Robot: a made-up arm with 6 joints.
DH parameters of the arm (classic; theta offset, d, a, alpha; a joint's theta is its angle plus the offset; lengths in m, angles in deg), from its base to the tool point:
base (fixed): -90 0.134 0 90
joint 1: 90 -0.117 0.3 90
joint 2: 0 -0.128 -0.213 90
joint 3: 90 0.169 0.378 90
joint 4: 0 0.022 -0.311 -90
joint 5: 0 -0.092 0.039 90
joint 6: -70.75 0 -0.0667 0
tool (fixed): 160.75 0.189 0 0
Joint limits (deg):
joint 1: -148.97..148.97
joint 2: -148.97..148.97
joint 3: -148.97..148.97
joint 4: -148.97..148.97
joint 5: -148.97..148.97
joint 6: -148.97..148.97
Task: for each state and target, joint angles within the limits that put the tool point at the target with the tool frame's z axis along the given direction. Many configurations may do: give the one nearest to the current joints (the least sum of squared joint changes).
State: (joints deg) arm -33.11 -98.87 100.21 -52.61 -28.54 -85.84
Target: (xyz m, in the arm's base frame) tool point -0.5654 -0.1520 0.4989 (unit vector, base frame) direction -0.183 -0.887 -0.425
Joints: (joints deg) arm -1.32 -141.16 80.19 -83.58 -23.49 -43.73
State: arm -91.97 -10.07 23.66 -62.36 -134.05 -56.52
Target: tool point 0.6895 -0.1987 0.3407 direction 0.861 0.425 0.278
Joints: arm -71.29 7.99 -27.24 -55.69 -101.51 -81.57
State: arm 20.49 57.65 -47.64 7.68 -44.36 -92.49
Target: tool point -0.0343 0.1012 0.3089 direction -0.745 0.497 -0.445
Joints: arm 27.90 57.48 -19.60 51.38 -43.32 -95.88
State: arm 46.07 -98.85 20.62 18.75 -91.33 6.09
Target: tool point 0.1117 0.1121 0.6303 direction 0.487 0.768 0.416
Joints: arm -1.30 -125.14 -5.08 38.60 -76.29 -11.92
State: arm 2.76 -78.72 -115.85 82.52 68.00 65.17
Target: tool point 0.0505 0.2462 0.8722 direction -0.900 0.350 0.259
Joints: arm -39.67 -117.52 -147.03 98.28 26.22 68.54
